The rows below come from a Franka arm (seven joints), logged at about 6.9 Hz.
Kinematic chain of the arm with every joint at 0, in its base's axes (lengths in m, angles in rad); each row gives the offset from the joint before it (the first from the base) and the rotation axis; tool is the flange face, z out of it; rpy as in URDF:
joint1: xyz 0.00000 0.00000 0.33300 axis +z
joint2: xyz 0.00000 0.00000 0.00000 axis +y
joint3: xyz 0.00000 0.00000 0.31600 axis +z
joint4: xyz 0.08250 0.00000 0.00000 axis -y
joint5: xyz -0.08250 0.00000 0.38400 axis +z
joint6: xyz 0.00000 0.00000 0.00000 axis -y
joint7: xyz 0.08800 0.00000 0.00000 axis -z
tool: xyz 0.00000 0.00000 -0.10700 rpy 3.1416 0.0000 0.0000
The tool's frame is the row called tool.
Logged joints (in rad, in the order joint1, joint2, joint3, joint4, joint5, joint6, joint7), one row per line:
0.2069, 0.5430, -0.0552, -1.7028, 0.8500, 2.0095, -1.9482
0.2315, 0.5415, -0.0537, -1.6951, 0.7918, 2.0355, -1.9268
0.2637, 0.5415, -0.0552, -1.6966, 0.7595, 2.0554, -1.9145
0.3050, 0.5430, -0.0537, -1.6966, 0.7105, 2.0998, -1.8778
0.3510, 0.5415, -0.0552, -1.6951, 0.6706, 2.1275, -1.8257
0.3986, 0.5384, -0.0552, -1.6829, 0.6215, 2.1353, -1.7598
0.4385, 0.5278, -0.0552, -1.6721, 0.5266, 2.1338, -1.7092
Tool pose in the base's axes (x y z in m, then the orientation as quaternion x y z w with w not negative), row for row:
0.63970, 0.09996, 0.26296, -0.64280, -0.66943, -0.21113, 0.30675
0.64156, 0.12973, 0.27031, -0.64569, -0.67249, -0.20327, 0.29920
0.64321, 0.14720, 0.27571, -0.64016, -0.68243, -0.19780, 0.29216
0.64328, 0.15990, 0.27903, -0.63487, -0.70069, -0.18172, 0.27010
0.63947, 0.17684, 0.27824, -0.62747, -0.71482, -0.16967, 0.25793
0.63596, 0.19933, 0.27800, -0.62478, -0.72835, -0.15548, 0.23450
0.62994, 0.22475, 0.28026, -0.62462, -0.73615, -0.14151, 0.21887
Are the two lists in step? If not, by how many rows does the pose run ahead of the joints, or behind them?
The pose runs 2 rows behind the joints: the pose in row i belongs to the joints in row i - 2.
